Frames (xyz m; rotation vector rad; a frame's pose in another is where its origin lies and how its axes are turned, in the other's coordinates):
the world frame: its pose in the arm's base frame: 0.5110 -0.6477 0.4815 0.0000 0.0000 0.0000
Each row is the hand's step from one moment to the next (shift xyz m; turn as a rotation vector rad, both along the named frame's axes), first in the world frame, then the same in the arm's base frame.
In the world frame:
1: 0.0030 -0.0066 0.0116 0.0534 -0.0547 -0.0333
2: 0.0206 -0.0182 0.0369 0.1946 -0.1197 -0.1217
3: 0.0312 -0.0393 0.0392 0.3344 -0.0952 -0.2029
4: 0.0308 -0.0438 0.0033 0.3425 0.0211 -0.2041
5: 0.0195 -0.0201 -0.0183 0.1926 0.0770 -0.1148
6: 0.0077 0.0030 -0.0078 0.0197 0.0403 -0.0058
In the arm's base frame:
1: 0.0030 -0.0066 0.0116 0.0534 -0.0547 -0.0333
2: 0.0206 -0.0182 0.0369 0.1946 -0.1197 -0.1217
3: 0.0312 -0.0393 0.0392 0.3344 -0.0952 -0.2029
4: 0.0308 -0.0438 0.0033 0.3425 0.0211 -0.2041
5: 0.0195 -0.0201 -0.0183 0.1926 0.0770 -0.1148
6: 0.0077 0.0030 -0.0078 0.0197 0.0403 -0.0058

